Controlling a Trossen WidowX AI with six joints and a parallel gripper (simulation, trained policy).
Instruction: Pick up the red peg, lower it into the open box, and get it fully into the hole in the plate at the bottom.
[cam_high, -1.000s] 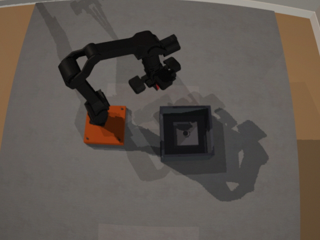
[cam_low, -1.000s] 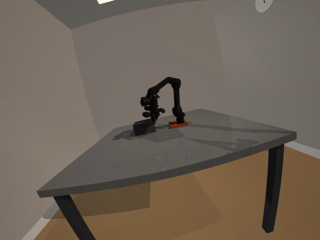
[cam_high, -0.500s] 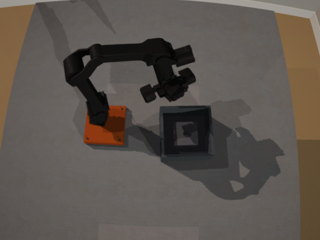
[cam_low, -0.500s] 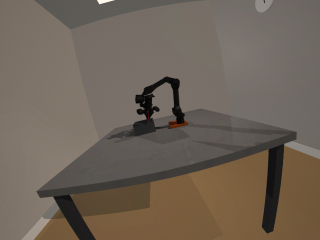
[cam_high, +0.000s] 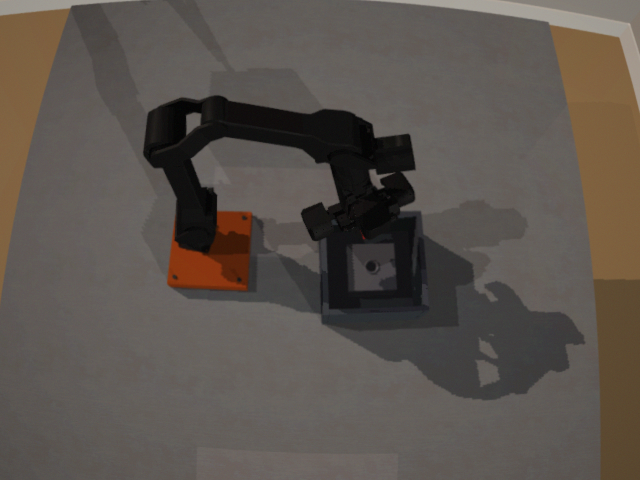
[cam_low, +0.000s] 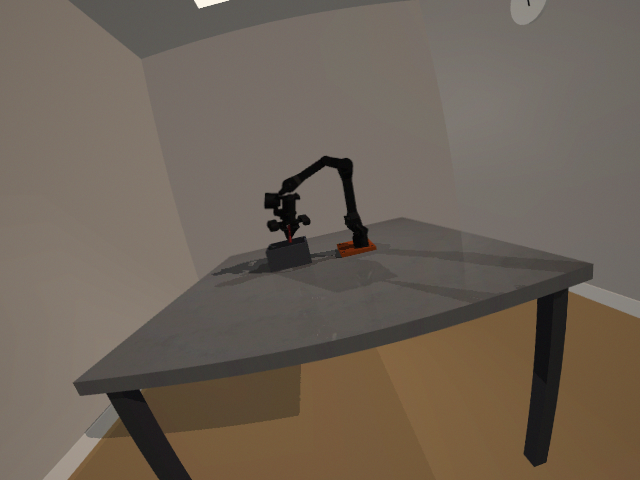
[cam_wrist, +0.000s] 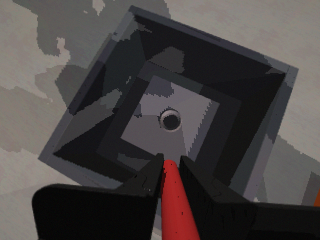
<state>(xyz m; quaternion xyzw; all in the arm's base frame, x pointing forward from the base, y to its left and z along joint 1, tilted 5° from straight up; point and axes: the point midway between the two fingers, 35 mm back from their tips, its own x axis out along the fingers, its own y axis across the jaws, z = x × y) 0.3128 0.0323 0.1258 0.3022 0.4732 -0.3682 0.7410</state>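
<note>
Now: gripper tip 20 mm below the red peg, 10 mm to the right of it and 10 mm past it. Round my gripper tip: dark box (90 mm below, 30 mm to the right, 30 mm ahead); light plate (80 mm below, 30 mm to the right, 30 mm ahead).
</note>
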